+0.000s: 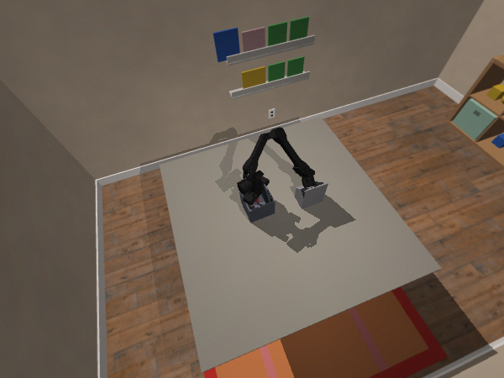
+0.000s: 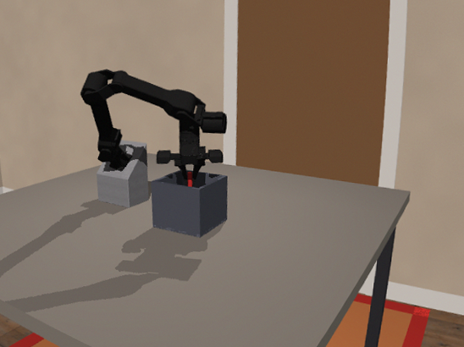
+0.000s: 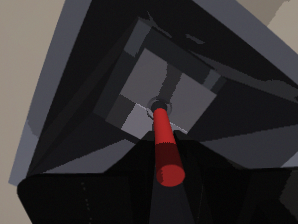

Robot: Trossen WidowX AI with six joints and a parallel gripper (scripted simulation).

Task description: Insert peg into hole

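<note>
My gripper is now 110 mm above the grey plate. From my hand the other things lie so: red peg (40 mm below).
</note>
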